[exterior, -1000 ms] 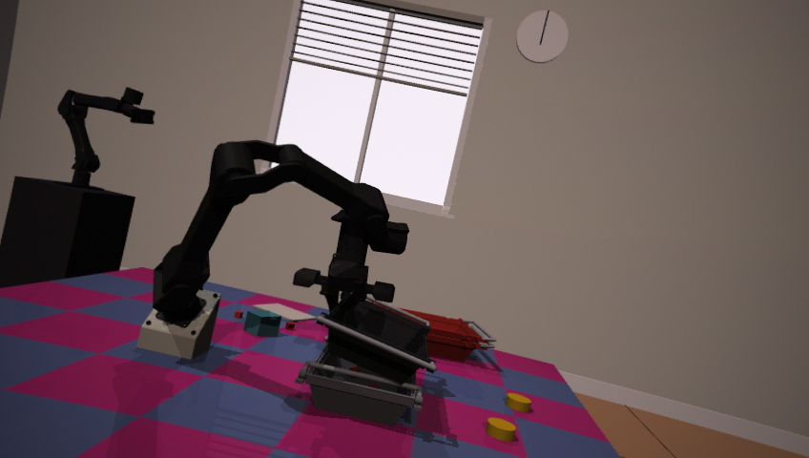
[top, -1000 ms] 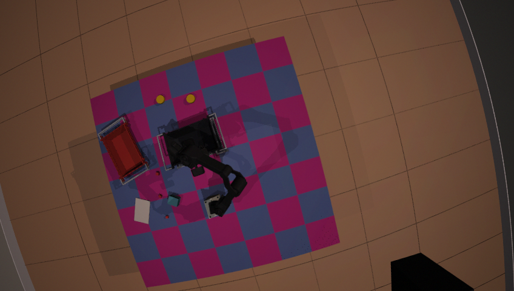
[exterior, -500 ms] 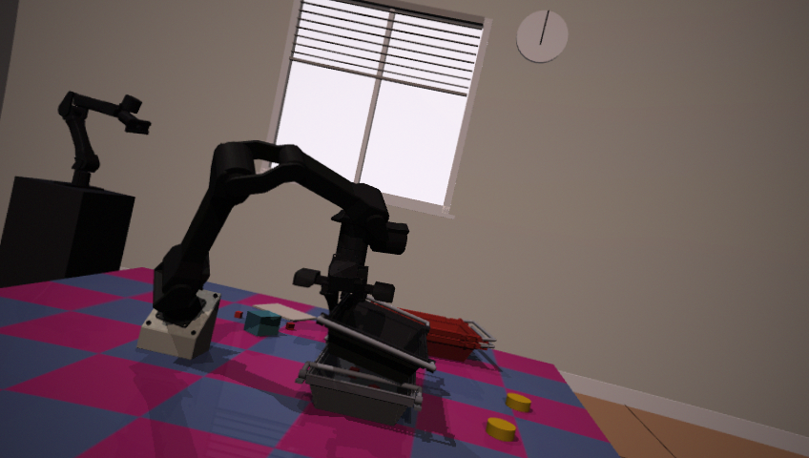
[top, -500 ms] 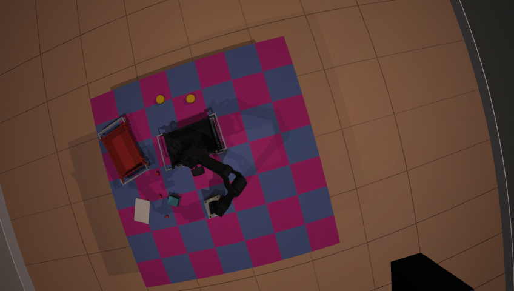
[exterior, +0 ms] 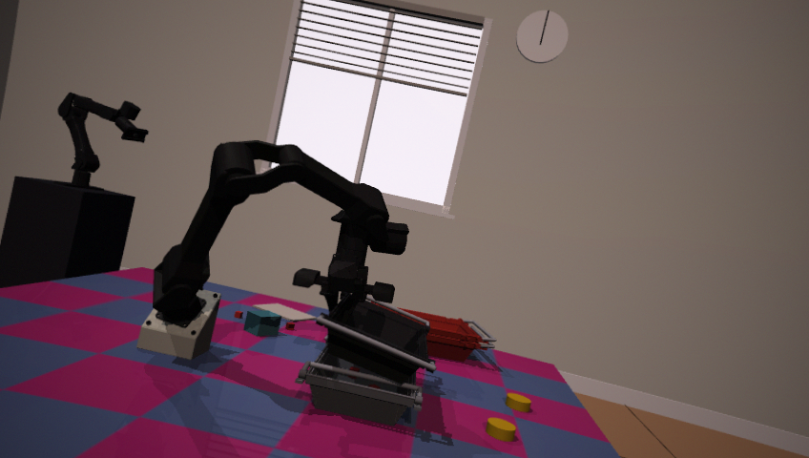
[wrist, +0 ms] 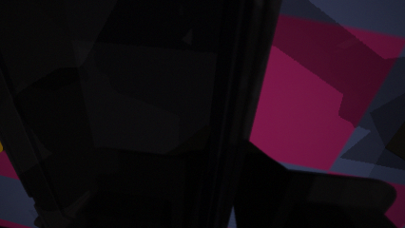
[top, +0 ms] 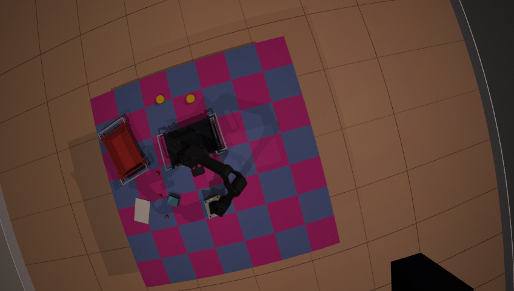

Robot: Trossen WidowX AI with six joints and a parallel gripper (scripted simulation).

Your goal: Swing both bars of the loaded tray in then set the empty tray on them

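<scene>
Now: the dark tray 80 mm ahead of my gripper tip, 20 mm to the left of it and 20 mm above it. Also, from my gripper tip: teal cube (240 mm behind, 210 mm to the left, 80 mm below); then white plate (280 mm behind, 450 mm to the left, 100 mm below).
</scene>
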